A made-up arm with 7 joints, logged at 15 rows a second.
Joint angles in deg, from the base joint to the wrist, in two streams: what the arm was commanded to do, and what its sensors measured. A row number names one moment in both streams.
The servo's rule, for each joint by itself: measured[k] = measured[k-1] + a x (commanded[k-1-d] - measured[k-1]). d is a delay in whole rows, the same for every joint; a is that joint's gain. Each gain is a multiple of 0.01, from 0.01 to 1. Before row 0 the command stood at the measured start. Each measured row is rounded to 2 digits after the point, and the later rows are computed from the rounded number. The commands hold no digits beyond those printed.
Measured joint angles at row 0: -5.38 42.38 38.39 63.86 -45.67 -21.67 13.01
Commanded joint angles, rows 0 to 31: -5.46 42.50 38.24 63.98 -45.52 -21.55 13.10; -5.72 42.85 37.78 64.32 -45.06 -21.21 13.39; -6.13 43.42 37.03 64.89 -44.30 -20.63 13.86; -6.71 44.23 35.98 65.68 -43.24 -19.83 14.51; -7.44 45.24 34.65 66.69 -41.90 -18.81 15.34; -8.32 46.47 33.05 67.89 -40.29 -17.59 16.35; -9.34 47.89 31.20 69.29 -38.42 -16.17 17.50; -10.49 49.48 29.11 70.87 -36.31 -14.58 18.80; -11.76 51.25 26.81 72.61 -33.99 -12.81 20.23; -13.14 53.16 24.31 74.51 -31.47 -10.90 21.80; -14.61 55.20 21.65 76.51 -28.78 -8.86 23.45; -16.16 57.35 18.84 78.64 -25.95 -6.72 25.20; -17.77 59.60 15.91 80.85 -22.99 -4.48 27.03; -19.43 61.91 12.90 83.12 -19.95 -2.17 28.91; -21.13 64.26 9.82 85.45 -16.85 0.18 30.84; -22.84 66.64 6.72 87.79 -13.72 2.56 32.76; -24.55 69.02 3.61 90.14 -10.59 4.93 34.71; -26.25 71.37 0.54 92.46 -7.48 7.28 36.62; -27.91 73.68 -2.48 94.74 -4.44 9.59 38.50; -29.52 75.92 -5.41 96.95 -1.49 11.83 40.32; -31.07 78.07 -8.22 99.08 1.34 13.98 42.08; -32.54 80.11 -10.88 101.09 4.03 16.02 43.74; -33.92 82.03 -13.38 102.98 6.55 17.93 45.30; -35.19 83.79 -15.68 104.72 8.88 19.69 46.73; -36.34 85.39 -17.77 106.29 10.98 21.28 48.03; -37.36 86.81 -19.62 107.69 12.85 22.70 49.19; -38.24 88.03 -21.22 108.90 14.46 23.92 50.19; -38.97 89.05 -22.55 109.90 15.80 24.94 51.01; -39.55 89.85 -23.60 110.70 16.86 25.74 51.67; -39.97 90.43 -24.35 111.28 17.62 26.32 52.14; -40.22 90.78 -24.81 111.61 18.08 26.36 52.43; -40.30 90.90 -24.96 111.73 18.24 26.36 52.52
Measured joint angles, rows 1 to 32: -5.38 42.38 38.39 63.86 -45.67 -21.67 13.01; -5.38 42.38 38.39 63.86 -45.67 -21.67 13.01; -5.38 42.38 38.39 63.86 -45.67 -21.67 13.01; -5.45 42.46 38.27 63.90 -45.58 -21.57 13.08; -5.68 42.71 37.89 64.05 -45.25 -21.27 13.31; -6.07 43.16 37.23 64.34 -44.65 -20.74 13.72; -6.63 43.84 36.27 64.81 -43.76 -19.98 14.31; -7.33 44.74 35.02 65.47 -42.59 -19.01 15.08; -8.19 45.85 33.50 66.32 -41.14 -17.83 16.03; -9.19 47.16 31.73 67.36 -39.43 -16.45 17.13; -10.32 48.64 29.71 68.59 -37.46 -14.90 18.38; -11.57 50.31 27.48 70.00 -35.27 -13.17 19.77; -12.94 52.13 25.04 71.58 -32.88 -11.29 21.29; -14.39 54.09 22.43 73.31 -30.30 -9.27 22.91; -15.93 56.18 19.67 75.18 -27.56 -7.15 24.63; -17.53 58.37 16.77 77.16 -24.68 -4.93 26.43; -19.18 60.64 13.79 79.25 -21.70 -2.64 28.29; -20.88 62.96 10.73 81.42 -18.64 -0.30 30.20; -22.59 65.32 7.64 83.65 -15.54 2.07 32.12; -24.30 67.69 4.54 85.92 -12.42 4.44 34.06; -26.00 70.05 1.46 88.21 -9.31 6.80 35.98; -27.66 72.37 -1.57 90.50 -6.24 9.12 37.87; -29.28 74.64 -4.53 92.76 -3.25 11.37 39.71; -30.84 76.84 -7.37 94.97 -0.36 13.54 41.49; -32.32 78.93 -10.07 97.11 2.41 15.60 43.18; -33.71 80.91 -12.62 99.16 5.02 17.53 44.77; -35.00 82.75 -14.98 101.11 7.45 19.32 46.24; -36.17 84.44 -17.13 102.92 9.67 20.95 47.58; -37.21 85.96 -19.05 104.59 11.67 22.40 48.79; -38.11 87.28 -20.72 106.10 13.43 23.66 49.84; -38.86 88.41 -22.13 107.43 14.92 24.72 50.72; -39.46 89.33 -23.26 108.57 16.14 25.57 51.43
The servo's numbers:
d 3
a 0.87 0.64 0.77 0.35 0.63 0.83 0.75

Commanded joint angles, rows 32 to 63: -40.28 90.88 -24.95 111.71 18.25 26.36 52.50; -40.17 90.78 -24.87 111.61 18.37 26.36 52.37; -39.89 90.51 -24.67 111.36 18.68 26.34 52.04; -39.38 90.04 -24.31 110.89 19.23 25.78 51.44; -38.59 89.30 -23.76 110.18 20.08 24.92 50.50; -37.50 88.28 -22.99 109.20 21.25 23.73 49.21; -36.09 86.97 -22.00 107.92 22.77 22.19 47.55; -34.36 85.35 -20.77 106.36 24.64 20.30 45.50; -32.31 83.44 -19.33 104.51 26.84 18.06 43.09; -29.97 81.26 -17.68 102.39 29.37 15.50 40.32; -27.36 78.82 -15.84 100.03 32.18 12.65 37.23; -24.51 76.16 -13.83 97.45 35.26 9.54 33.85; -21.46 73.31 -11.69 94.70 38.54 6.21 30.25; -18.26 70.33 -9.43 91.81 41.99 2.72 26.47; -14.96 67.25 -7.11 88.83 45.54 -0.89 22.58; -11.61 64.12 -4.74 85.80 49.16 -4.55 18.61; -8.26 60.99 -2.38 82.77 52.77 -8.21 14.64; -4.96 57.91 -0.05 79.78 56.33 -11.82 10.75; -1.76 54.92 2.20 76.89 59.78 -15.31 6.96; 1.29 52.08 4.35 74.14 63.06 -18.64 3.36; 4.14 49.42 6.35 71.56 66.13 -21.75 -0.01; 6.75 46.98 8.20 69.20 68.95 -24.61 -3.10; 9.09 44.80 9.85 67.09 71.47 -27.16 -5.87; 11.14 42.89 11.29 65.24 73.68 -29.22 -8.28; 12.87 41.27 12.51 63.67 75.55 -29.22 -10.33; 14.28 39.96 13.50 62.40 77.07 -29.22 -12.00; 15.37 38.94 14.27 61.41 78.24 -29.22 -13.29; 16.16 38.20 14.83 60.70 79.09 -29.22 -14.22; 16.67 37.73 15.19 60.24 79.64 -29.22 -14.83; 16.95 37.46 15.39 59.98 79.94 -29.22 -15.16; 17.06 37.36 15.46 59.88 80.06 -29.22 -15.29; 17.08 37.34 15.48 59.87 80.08 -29.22 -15.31
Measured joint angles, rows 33 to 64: -39.90 90.03 -24.10 109.52 17.07 26.19 51.96; -40.18 90.51 -24.65 110.25 17.71 26.33 52.31; -40.28 90.76 -24.89 110.77 18.04 26.35 52.47; -40.28 90.84 -24.94 111.10 18.17 26.36 52.49; -40.18 90.80 -24.89 111.28 18.30 26.36 52.40; -39.93 90.61 -24.72 111.31 18.54 26.34 52.13; -39.45 90.25 -24.40 111.16 18.97 25.88 51.61; -38.70 89.64 -23.91 110.82 19.67 25.08 50.78; -37.66 88.77 -23.20 110.25 20.67 23.96 49.60; -36.29 87.62 -22.28 109.43 21.99 22.49 48.06; -34.61 86.17 -21.12 108.36 23.66 20.67 46.14; -32.61 84.42 -19.74 107.01 25.66 18.50 43.85; -30.31 82.40 -18.15 105.39 28.00 16.01 41.20; -27.74 80.11 -16.37 103.51 30.63 13.22 38.22; -24.93 77.58 -14.41 101.39 33.55 10.17 34.94; -21.91 74.85 -12.32 99.05 36.69 6.88 31.42; -18.73 71.96 -10.09 96.52 40.03 3.43 27.71; -15.45 68.95 -7.80 93.83 43.50 -0.16 23.86; -12.11 65.86 -5.44 91.02 47.07 -3.80 19.92; -8.76 62.74 -3.08 88.13 50.66 -7.46 15.96; -5.45 59.65 -0.75 85.21 54.23 -11.08 12.05; -2.24 56.62 1.52 82.30 57.73 -14.59 8.23; 0.83 53.71 3.70 79.44 61.09 -17.95 4.58; 3.71 50.96 5.74 76.68 64.27 -21.10 1.14; 6.35 48.41 7.63 74.06 67.22 -24.01 -2.04; 8.73 46.10 9.34 71.62 69.90 -26.62 -4.91; 10.83 44.05 10.84 69.39 72.28 -28.78 -7.44; 12.60 42.27 12.13 67.39 74.34 -29.15 -9.61; 14.06 40.79 13.18 65.64 76.06 -29.21 -11.40; 15.20 39.61 14.02 64.16 77.43 -29.22 -12.82; 16.04 38.71 14.64 62.95 78.48 -29.22 -13.87; 16.59 38.08 15.06 62.00 79.21 -29.22 -14.59
